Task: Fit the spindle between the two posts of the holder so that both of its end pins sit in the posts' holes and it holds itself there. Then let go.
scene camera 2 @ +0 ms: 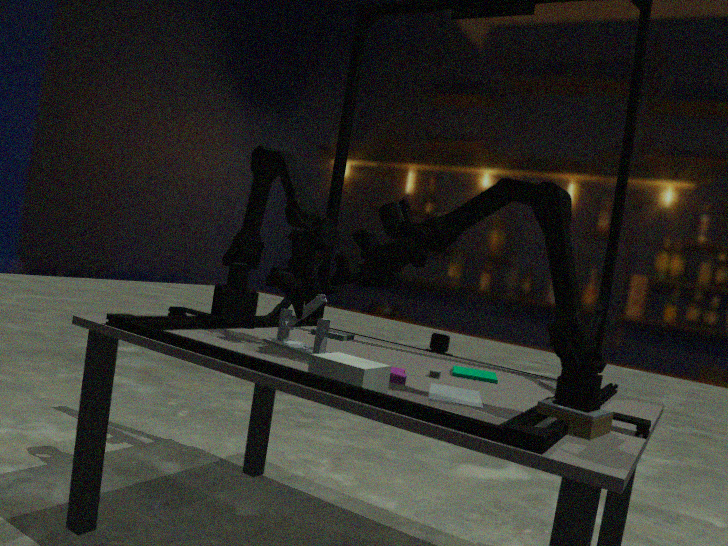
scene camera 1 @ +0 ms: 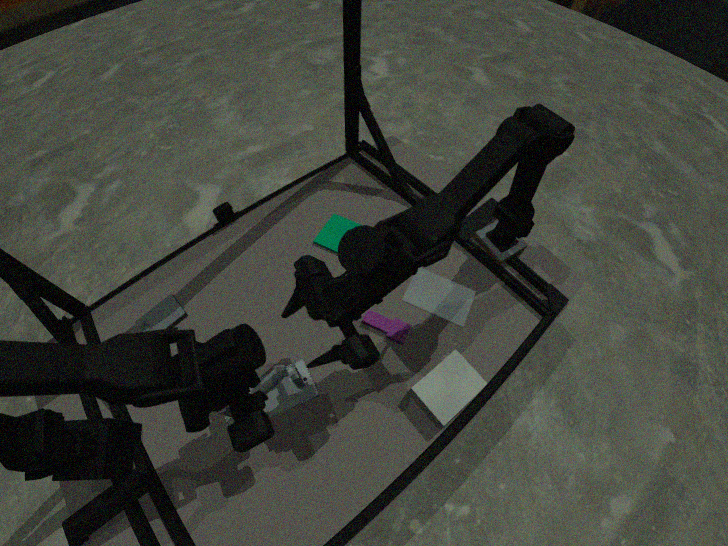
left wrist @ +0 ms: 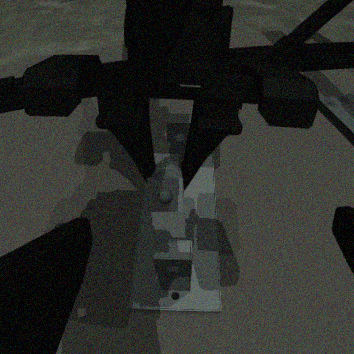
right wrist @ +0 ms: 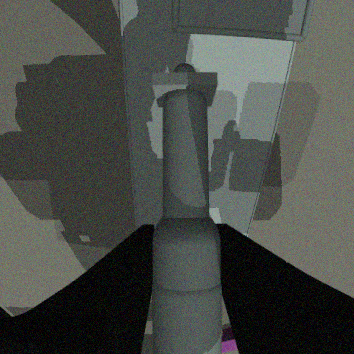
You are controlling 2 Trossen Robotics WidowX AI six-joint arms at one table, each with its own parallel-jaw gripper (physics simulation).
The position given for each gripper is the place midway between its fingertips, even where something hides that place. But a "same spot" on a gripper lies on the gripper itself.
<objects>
The right gripper shows in scene camera 2, in scene camera 1 [263, 392], in the left wrist view and in the right wrist view [183, 234]. The same spot on the right gripper: [scene camera 2: 299, 295] is [left wrist: 122, 145].
</objects>
